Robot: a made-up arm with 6 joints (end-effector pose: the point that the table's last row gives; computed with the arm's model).
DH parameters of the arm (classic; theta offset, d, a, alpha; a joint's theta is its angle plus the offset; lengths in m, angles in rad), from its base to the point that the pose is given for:
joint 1: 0 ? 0 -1.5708
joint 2: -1.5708 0 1.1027 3.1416
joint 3: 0 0 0 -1.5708
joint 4: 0 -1.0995 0 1.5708
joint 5: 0 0.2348 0 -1.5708
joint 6: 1.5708 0 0 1.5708
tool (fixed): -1.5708 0 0 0
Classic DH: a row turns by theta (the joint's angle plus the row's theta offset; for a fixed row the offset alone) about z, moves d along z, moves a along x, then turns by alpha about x.
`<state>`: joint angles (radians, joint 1 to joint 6).
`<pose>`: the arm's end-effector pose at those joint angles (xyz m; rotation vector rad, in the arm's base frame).
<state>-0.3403 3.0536 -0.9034 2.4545 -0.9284 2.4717</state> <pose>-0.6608 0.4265 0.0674 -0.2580 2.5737 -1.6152</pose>
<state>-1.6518 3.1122 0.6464 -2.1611 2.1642 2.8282</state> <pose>0.2069 0.9338 -1.1703 -0.2675 -2.1731 -0.9200</pose>
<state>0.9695 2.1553 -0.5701 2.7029 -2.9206 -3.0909</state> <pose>-0.2011 0.0826 -0.6767 -0.3348 -0.3956 0.8058</pose>
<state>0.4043 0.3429 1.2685 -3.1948 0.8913 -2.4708</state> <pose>0.8473 0.6176 2.3920 -0.6202 -0.1754 0.4191</pose>
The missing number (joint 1, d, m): 0.4675
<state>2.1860 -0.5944 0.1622 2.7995 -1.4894 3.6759</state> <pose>-0.2545 -0.0232 2.1931 1.8760 -0.8592 0.6566</pose>
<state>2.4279 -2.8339 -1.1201 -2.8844 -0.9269 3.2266</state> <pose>0.1776 -0.4542 0.5134 2.4245 -1.2947 0.5516</pose>
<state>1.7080 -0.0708 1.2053 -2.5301 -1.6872 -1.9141</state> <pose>-0.2411 0.3405 2.5804 1.1146 -1.9872 -1.0626</pose>
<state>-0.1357 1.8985 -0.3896 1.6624 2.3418 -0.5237</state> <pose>0.4958 -0.0460 -0.8697 1.5691 0.1850 1.1642</pose>
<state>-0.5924 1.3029 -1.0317 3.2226 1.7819 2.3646</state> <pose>0.3706 0.0327 -0.0215 -0.0864 -2.0548 0.4556</pose>
